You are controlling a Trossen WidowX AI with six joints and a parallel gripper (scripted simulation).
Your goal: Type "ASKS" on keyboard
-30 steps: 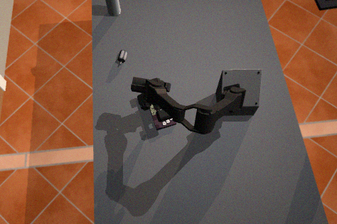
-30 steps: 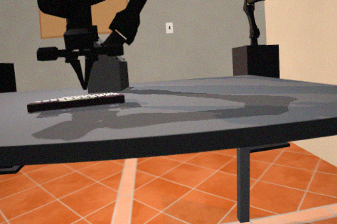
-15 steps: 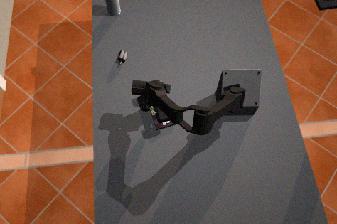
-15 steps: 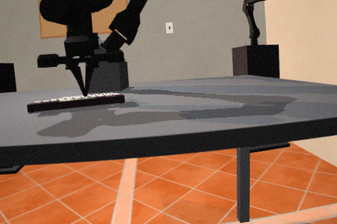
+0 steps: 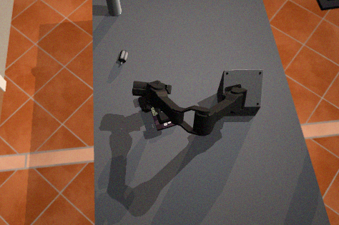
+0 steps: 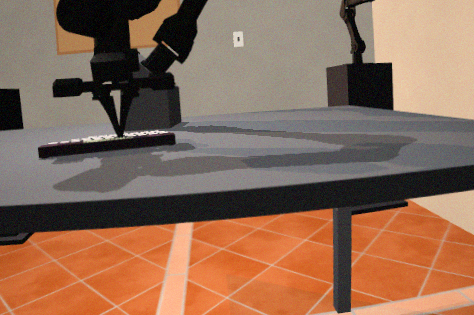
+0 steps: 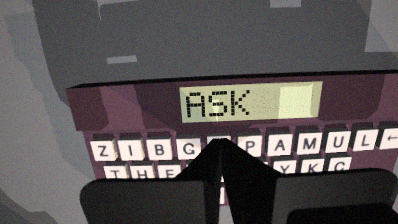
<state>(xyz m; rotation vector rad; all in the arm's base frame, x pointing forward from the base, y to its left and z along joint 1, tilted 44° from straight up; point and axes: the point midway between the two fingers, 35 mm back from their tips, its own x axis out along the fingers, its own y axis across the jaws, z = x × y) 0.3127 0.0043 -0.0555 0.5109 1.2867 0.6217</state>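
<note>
Now: hand 10 mm short of the left-arrow key, 110 mm to the left of it and 40 mm above it.
</note>
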